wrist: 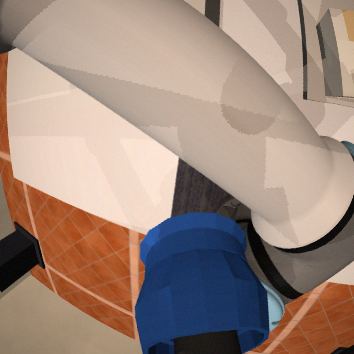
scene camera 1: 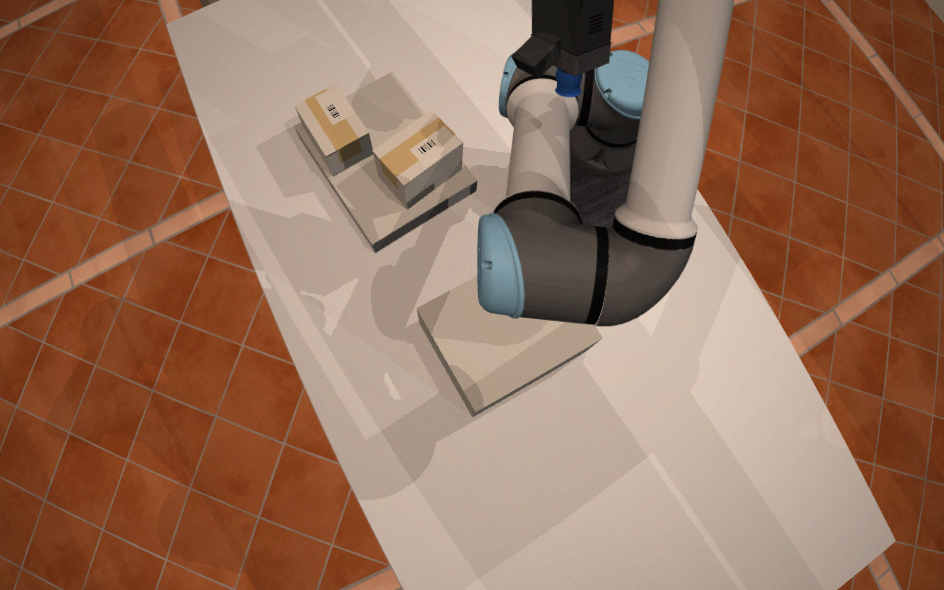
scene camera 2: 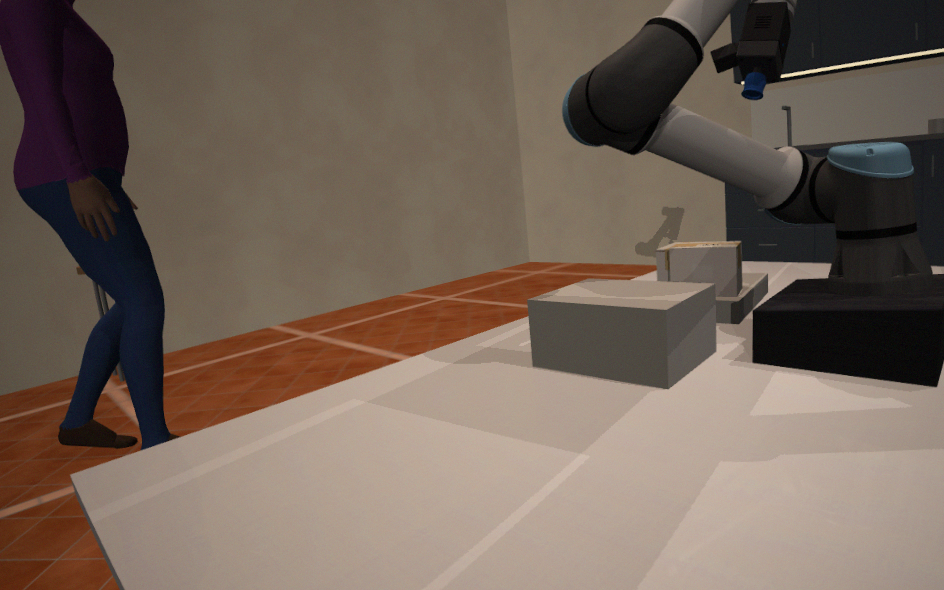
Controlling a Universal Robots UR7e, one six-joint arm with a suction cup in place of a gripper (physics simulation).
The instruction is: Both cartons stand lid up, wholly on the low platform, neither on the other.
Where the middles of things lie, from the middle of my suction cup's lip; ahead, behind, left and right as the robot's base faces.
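Scene:
Low platform (scene camera 2: 729, 310): 42 cm below my suction cup, 21 cm to the right of it, 23 cm ahead of it.

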